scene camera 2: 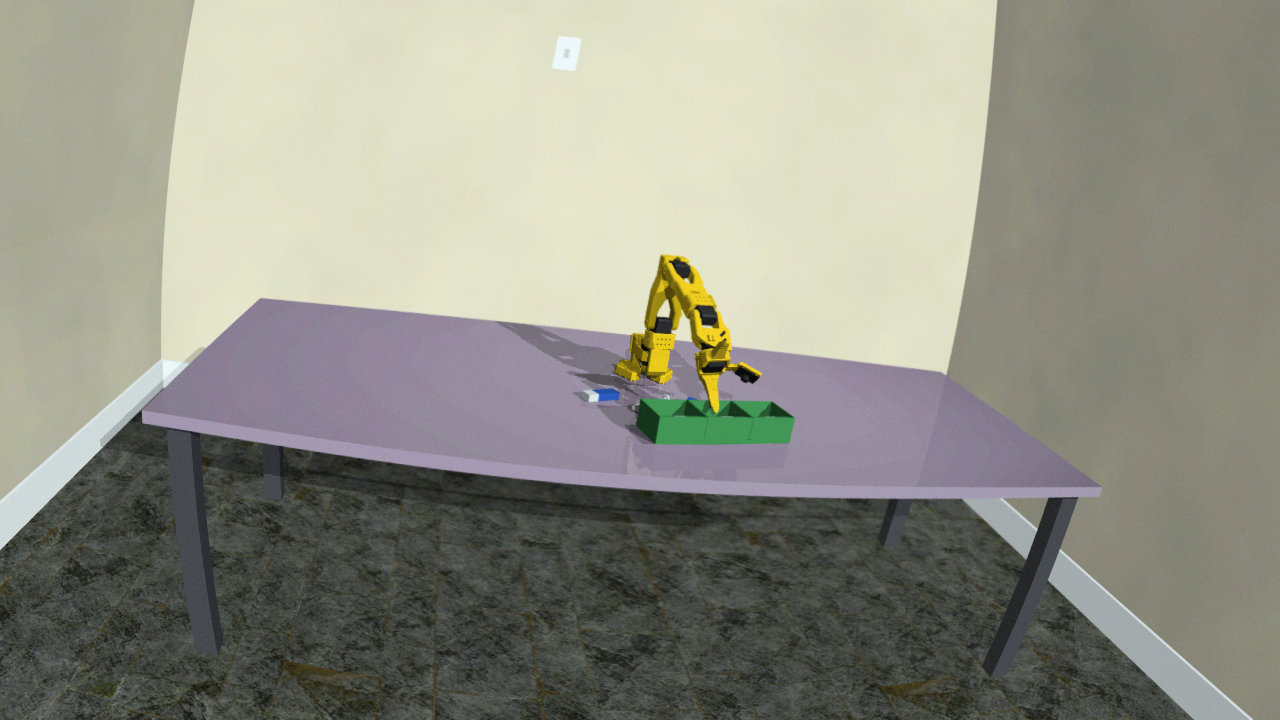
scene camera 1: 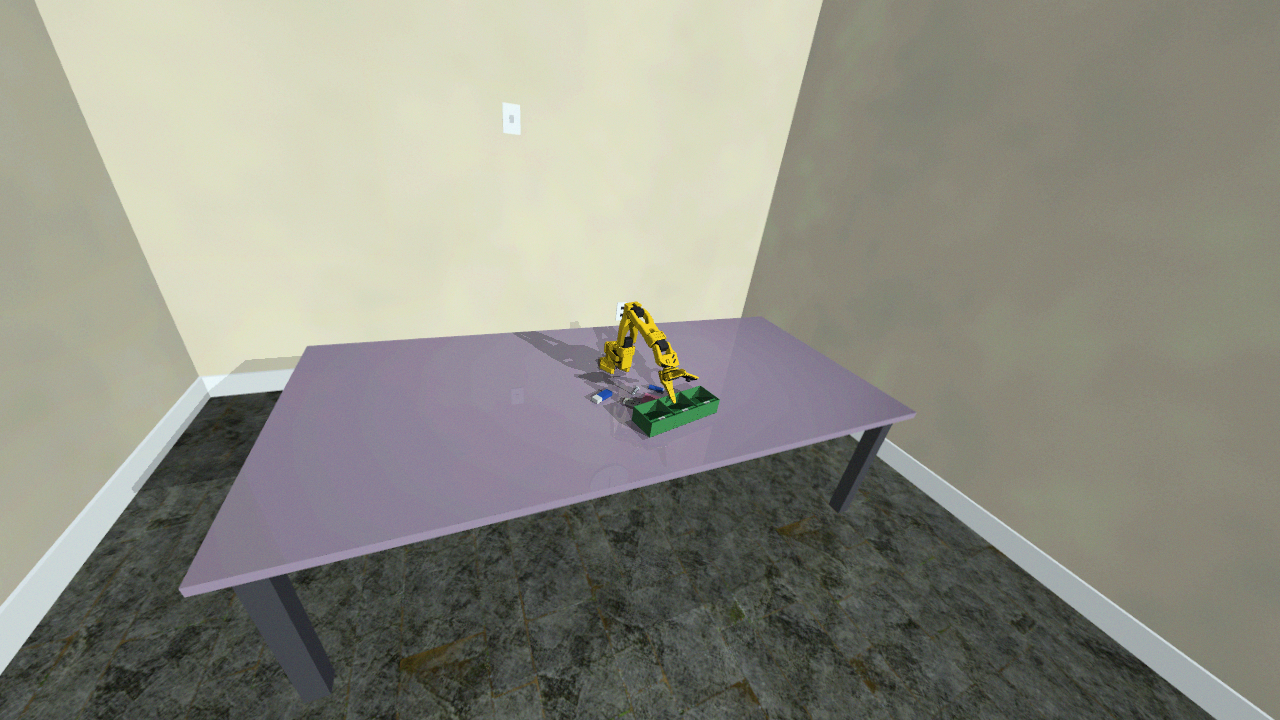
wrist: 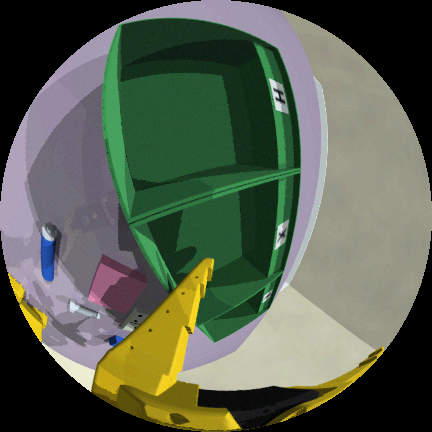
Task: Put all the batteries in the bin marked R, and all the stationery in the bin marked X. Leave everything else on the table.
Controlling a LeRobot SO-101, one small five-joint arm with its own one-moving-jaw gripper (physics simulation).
green three-compartment bin: scene camera 2; scene camera 1; wrist 200,127
same spot on green three-compartment bin: (scene camera 2: 664,421) = (scene camera 1: 654,424)
